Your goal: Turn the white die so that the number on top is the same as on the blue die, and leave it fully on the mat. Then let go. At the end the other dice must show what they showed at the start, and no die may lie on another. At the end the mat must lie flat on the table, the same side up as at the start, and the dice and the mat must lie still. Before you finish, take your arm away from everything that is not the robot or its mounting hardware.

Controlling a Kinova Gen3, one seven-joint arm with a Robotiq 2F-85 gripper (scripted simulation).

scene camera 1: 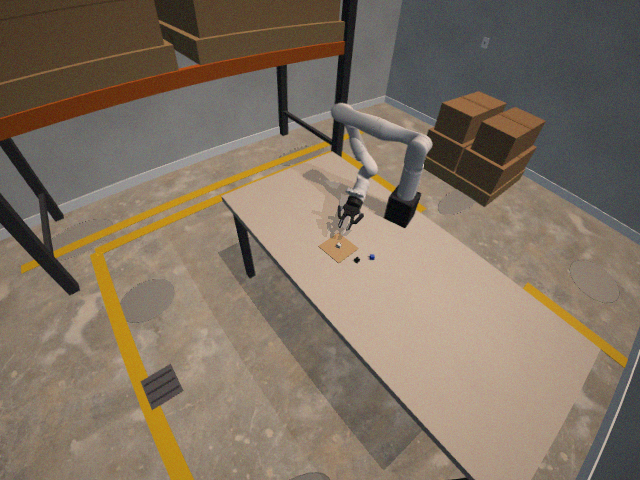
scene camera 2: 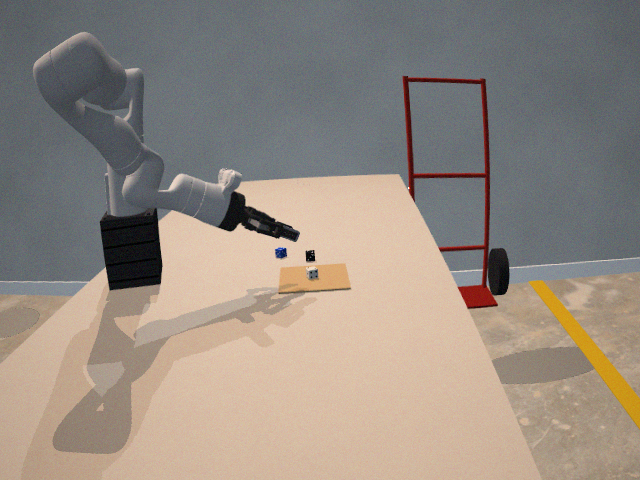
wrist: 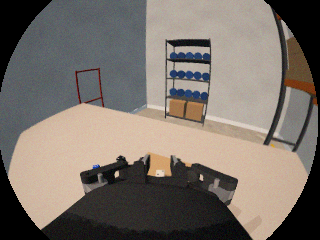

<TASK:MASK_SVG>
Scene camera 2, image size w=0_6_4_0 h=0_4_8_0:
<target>gripper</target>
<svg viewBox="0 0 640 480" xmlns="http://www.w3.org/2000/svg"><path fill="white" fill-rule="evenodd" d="M217 227L231 232L241 223L247 230L256 231L257 233L278 239L282 237L296 242L300 235L300 232L293 229L292 226L276 221L275 218L271 218L266 213L259 212L251 206L247 208L245 206L245 196L235 191L231 194L226 215Z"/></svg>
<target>tan mat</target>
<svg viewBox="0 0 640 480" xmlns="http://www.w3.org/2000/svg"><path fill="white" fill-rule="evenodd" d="M346 265L341 263L281 267L278 294L351 290ZM306 268L315 266L318 269L318 278L309 279L306 277Z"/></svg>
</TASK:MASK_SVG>
